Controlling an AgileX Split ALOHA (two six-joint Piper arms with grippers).
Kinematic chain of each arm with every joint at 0, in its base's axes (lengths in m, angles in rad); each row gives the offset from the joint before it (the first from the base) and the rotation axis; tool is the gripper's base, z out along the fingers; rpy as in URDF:
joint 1: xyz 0 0 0.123 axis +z
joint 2: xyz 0 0 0 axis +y
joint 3: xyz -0.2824 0 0.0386 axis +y
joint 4: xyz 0.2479 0 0.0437 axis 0.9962 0 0.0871
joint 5: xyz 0 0 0 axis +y
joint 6: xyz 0.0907 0 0.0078 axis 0.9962 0 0.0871
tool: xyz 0 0 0 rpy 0 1.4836 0
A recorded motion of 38 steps. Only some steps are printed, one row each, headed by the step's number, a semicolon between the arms.
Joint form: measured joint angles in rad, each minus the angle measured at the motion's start. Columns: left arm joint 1, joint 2, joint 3, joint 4, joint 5, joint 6; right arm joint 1, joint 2, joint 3, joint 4, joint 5, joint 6.
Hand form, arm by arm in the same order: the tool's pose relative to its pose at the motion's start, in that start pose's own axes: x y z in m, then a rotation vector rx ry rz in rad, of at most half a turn. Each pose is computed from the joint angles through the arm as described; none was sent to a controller.
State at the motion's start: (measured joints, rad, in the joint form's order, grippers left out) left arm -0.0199 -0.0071 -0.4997 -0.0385 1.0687 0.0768; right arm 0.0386 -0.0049 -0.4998 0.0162 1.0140 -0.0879
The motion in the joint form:
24: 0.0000 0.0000 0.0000 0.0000 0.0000 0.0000; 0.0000 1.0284 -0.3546 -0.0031 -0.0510 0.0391
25: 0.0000 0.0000 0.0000 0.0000 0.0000 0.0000; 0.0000 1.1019 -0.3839 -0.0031 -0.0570 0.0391
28: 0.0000 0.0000 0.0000 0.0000 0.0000 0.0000; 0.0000 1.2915 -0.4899 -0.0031 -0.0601 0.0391
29: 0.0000 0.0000 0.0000 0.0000 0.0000 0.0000; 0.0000 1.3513 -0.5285 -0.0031 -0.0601 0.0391
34: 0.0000 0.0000 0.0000 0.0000 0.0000 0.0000; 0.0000 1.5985 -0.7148 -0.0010 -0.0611 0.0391
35: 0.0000 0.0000 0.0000 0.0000 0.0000 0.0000; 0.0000 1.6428 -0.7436 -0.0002 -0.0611 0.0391
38: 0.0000 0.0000 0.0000 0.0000 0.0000 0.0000; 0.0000 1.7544 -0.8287 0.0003 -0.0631 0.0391
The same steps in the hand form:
24: 0.0000 0.0000 0.0000 0.0000 0.0000 0.0000; -0.0997 -0.0104 0.1600 -0.0347 0.6219 0.0444
25: 0.0000 0.0000 0.0000 0.0000 0.0000 0.0000; -0.1017 -0.0108 0.1770 -0.0369 0.6600 0.0448
28: 0.0000 0.0000 0.0000 0.0000 0.0000 0.0000; -0.1095 -0.0120 0.2217 -0.0418 0.7404 0.0454
29: 0.0000 0.0000 0.0000 0.0000 0.0000 0.0000; -0.1117 -0.0124 0.2365 -0.0430 0.7615 0.0456
34: 0.0000 0.0000 0.0000 0.0000 0.0000 0.0000; -0.1195 -0.0138 0.3015 -0.0478 0.8212 0.0479
35: 0.0000 0.0000 0.0000 0.0000 0.0000 0.0000; -0.1177 -0.0137 0.3135 -0.0491 0.8367 0.0487
38: 0.0000 0.0000 0.0000 0.0000 0.0000 0.0000; -0.1148 -0.0139 0.3445 -0.0508 0.8611 0.0493

